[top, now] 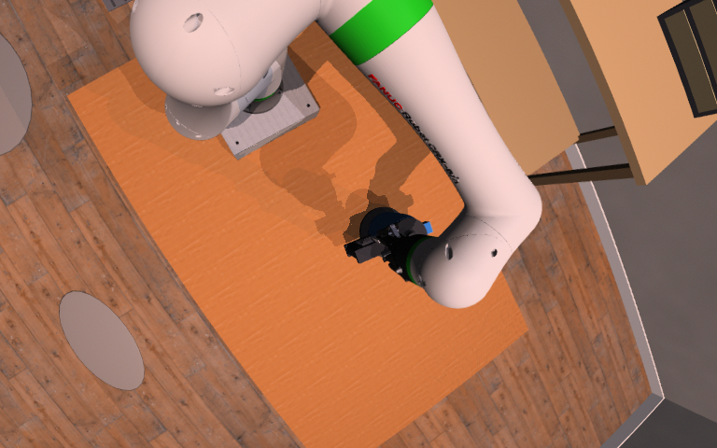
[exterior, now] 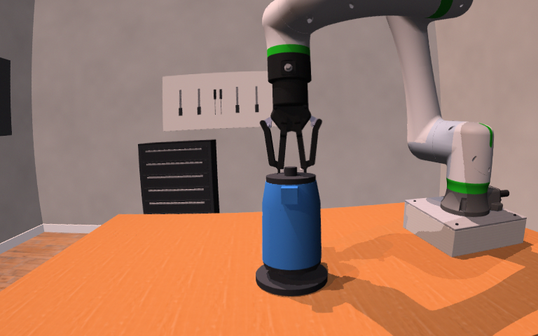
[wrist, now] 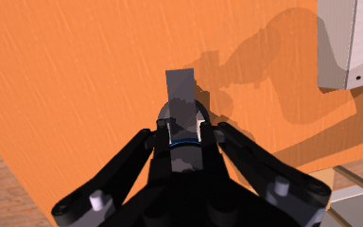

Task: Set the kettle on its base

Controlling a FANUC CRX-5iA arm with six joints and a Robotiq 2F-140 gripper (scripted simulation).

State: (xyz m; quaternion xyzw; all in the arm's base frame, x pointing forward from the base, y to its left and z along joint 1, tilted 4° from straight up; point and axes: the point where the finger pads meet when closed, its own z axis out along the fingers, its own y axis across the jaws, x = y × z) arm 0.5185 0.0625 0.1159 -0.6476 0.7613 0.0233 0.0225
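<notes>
Now: hand 50 mm above the blue kettle, 30 mm to the right of it and 10 mm short of it. From my hand the other things lie so: dark round base 180 mm below, 70 mm to the left, 10 mm ahead.
</notes>
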